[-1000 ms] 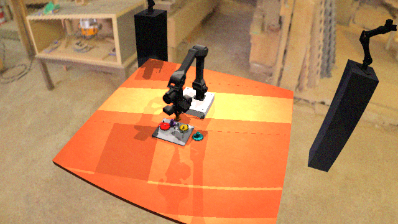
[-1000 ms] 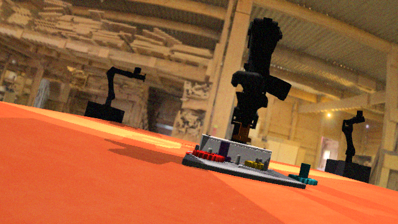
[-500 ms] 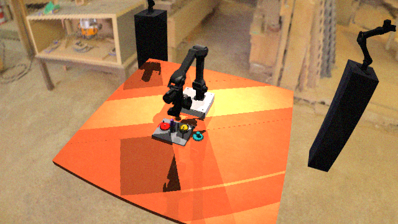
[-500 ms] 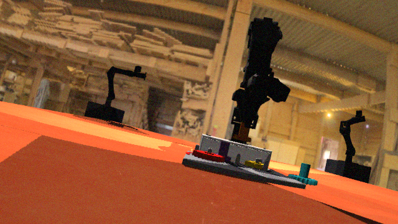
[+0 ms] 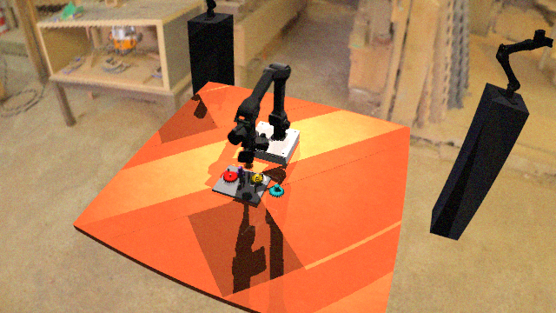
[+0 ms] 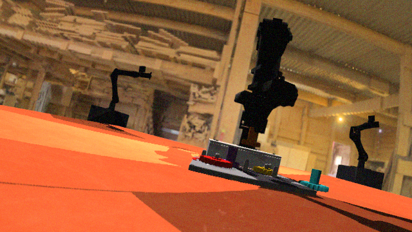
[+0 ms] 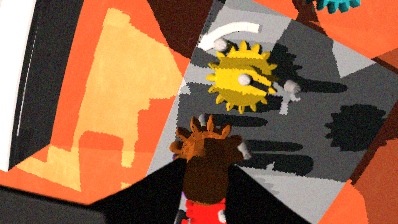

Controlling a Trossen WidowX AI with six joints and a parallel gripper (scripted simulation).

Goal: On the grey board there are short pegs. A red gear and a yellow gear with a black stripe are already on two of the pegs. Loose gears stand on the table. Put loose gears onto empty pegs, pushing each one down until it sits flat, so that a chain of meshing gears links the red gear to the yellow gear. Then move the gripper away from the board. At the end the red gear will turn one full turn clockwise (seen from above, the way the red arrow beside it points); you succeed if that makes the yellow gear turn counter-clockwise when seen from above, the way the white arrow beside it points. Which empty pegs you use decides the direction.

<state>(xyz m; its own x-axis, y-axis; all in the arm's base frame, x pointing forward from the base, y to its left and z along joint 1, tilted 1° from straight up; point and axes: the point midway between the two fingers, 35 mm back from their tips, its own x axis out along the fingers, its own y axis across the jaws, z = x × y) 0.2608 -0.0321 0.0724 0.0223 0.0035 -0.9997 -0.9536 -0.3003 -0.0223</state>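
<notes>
My gripper tip is now 1 cm short of the purple gear, 4 cm to the left of it and 6 cm above it. Round my gripper tip: yellow gear (1 cm ahead, 4 cm to the left, 7 cm below); orange gear (1 cm below); grey board (6 cm ahead, 1 cm to the right, 8 cm below).
</notes>
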